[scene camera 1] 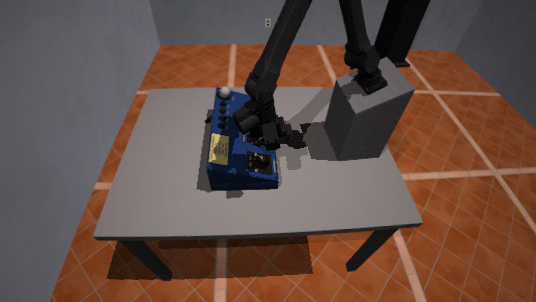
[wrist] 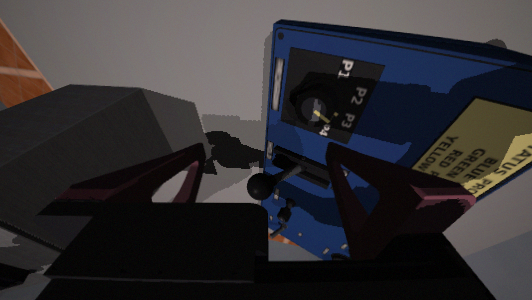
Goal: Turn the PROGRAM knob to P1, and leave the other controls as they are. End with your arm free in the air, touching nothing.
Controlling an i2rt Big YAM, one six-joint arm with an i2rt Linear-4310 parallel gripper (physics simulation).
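Seen in the pictures: gripper, fingertip midpoint: (wrist: 265, 149); arm's base at its link origin: (scene camera 1: 370, 82).
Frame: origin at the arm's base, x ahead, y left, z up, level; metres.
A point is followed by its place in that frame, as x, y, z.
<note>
The PROGRAM knob (scene camera 1: 262, 160) {0.465, 0.128, -0.216} (wrist: 314, 106) {0.463, 0.121, -0.215} is round and dark, on a black plate on the blue console (scene camera 1: 237, 175) {0.569, 0.169, -0.229} (wrist: 425, 55) {0.554, 0.165, -0.223}. In the wrist view its yellow pointer line is directed to the P3/P4 side, away from P1; the exact mark is hard to tell. My gripper (scene camera 1: 271, 134) {0.426, 0.127, -0.134} (wrist: 265, 149) {0.426, 0.127, -0.134} is open and empty, with reddish fingers. It hangs low over the console's right-hand edge, beside the knob. In the wrist view the knob shows beyond the fingertips, nearer the right finger. In the scene view the arm hides the console's middle controls.
A lever with a black ball (wrist: 260, 186) {0.397, 0.023, -0.175} shows between the fingers in the wrist view; contact cannot be told. A small toggle (wrist: 284, 214) {0.420, -0.107, -0.207} lies beyond it. A yellow status label (scene camera 1: 219, 149) {0.618, 0.057, -0.195} (wrist: 480, 135) {0.616, 0.099, -0.198} and a white dome (scene camera 1: 225, 92) {0.552, -0.254, -0.159} are on the console. A grey pedestal (scene camera 1: 360, 130) {0.063, 0.120, -0.142} (wrist: 95, 130) {0.108, 0.090, -0.207} stands at right.
</note>
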